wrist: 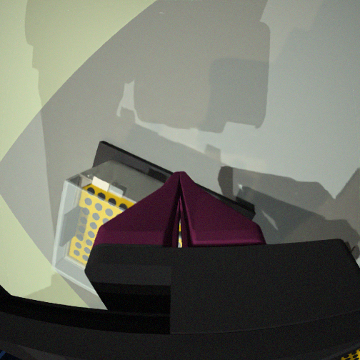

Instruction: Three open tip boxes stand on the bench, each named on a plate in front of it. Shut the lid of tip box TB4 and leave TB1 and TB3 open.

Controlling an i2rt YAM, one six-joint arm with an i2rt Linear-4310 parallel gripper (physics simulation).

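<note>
A clear-walled tip box [61,225] with a yellow perforated rack [90,220] shows at the lower left in the wrist view, partly hidden behind my gripper. A long dark strip [135,161] runs slantwise along its far side; I cannot tell whether it is a name plate or part of a lid. My gripper [179,180] is shut and empty, its maroon fingertips in view over the far side of the box near this strip. Whether they touch anything I cannot tell. No name is readable, so which box this is cannot be told.
A piece of another yellow perforated rack [352,355] shows at the bottom right corner. Something blue [6,354] shows at the bottom left corner. A grey mat [310,125] lies on the pale green surface [15,100], with shadows of the arm across both.
</note>
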